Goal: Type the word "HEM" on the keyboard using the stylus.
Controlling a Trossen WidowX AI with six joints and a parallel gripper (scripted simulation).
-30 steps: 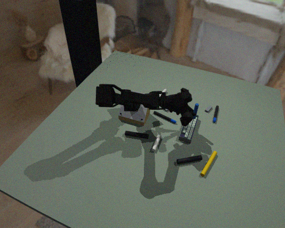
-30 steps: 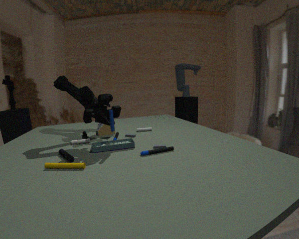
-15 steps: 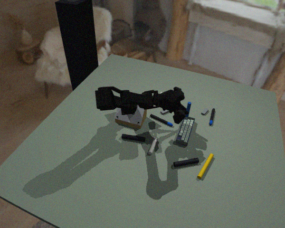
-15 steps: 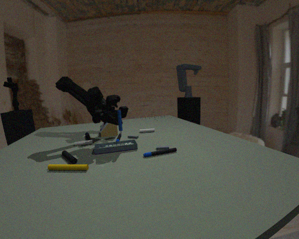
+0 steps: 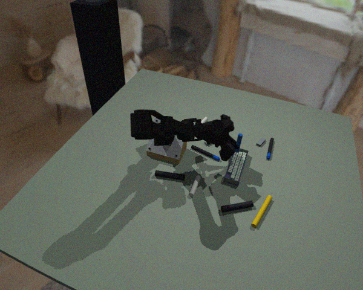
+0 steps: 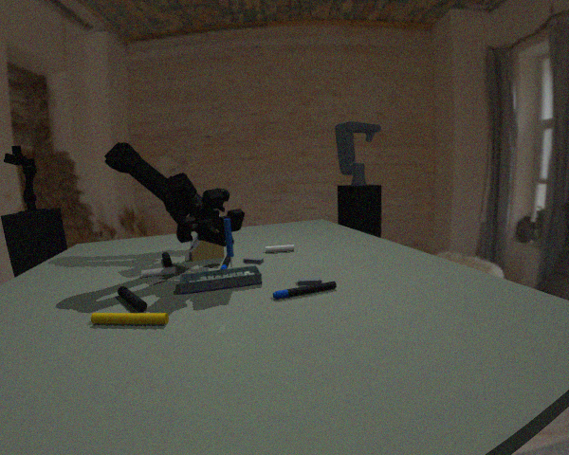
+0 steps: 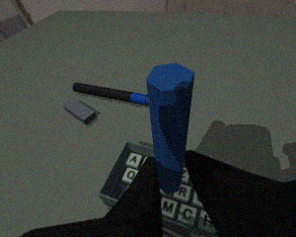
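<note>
The blue stylus is 20 mm below my gripper tip. Round my gripper tip: yellow cylinder (220 mm to the right, 160 mm ahead, 80 mm below); then grey eraser (170 mm to the left, 90 mm below, 90 mm ahead).
</note>
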